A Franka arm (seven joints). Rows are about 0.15 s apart.
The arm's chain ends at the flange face. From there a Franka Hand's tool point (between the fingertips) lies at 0.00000 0.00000 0.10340 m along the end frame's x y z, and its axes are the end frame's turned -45 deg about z.
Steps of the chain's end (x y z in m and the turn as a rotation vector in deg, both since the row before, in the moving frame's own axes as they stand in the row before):
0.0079, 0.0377, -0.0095, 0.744, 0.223, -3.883
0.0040, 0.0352, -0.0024, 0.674, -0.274, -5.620
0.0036, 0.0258, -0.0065, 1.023, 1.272, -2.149
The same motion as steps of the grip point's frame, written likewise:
-0.0199, 0.0315, -0.0095, 0.368, 0.684, -3.883
-0.0216, 0.0265, -0.0024, 0.670, 0.283, -5.620
-0.0128, 0.0211, -0.0065, -0.176, 1.623, -2.149

